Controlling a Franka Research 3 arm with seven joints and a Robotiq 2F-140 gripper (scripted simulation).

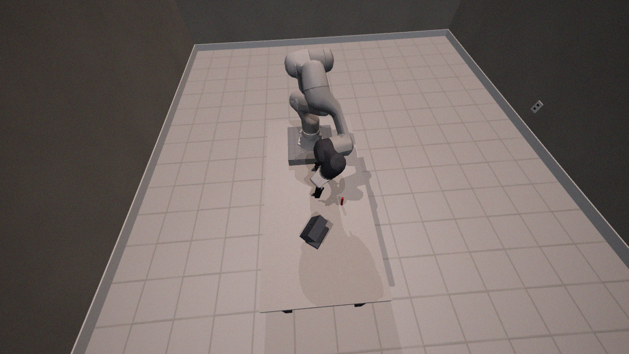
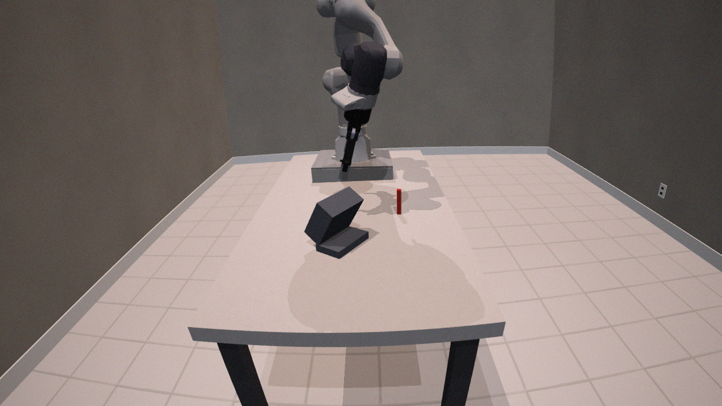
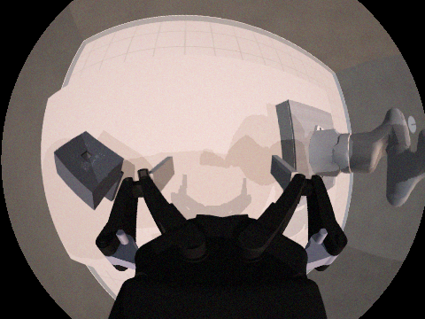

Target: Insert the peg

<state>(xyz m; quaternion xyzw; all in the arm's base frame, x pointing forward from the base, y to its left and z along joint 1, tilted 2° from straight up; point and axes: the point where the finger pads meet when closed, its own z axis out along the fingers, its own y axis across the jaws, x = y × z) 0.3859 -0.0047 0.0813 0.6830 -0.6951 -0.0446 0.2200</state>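
My hand is 16 cm to the right of the red peg, 11 cm above it and 8 cm short of it.
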